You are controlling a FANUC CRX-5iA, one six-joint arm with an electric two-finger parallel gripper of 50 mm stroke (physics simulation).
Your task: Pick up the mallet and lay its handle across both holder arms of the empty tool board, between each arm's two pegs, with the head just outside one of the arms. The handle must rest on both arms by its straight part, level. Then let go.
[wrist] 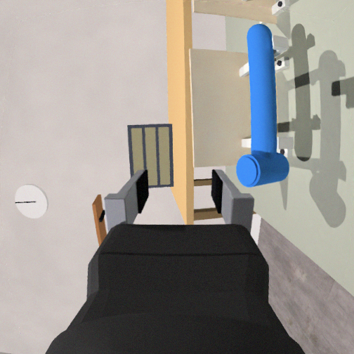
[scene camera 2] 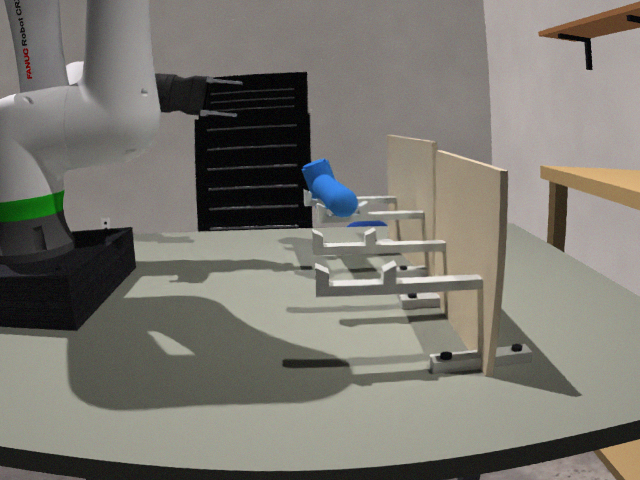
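Note:
The blue mallet (scene camera 2: 334, 195) (wrist: 262, 95) lies across the holder arms of the farther tool board (scene camera 2: 410, 180) (wrist: 220, 110). Its head is at the far end in the scene view and at the lower end in the wrist view. The empty tool board (scene camera 2: 467, 248) (wrist: 235, 11) is nearer the scene camera; its near arm (scene camera 2: 434, 284) and far arm (scene camera 2: 408, 246) each have two upright pegs and hold nothing. My gripper (scene camera 2: 238, 99) (wrist: 179, 182) is open and empty. It points sideways, above and left of the mallet in the scene view, touching nothing.
The robot's black base block (scene camera 2: 36, 299) stands at the table's left. A low blue object (scene camera 2: 367, 223) shows partly behind the arms. A black slatted cabinet (scene camera 2: 253, 178) stands behind the table. A wooden bench (scene camera 2: 594, 180) (wrist: 179, 100) and a wall shelf (scene camera 2: 594, 23) are beyond the boards.

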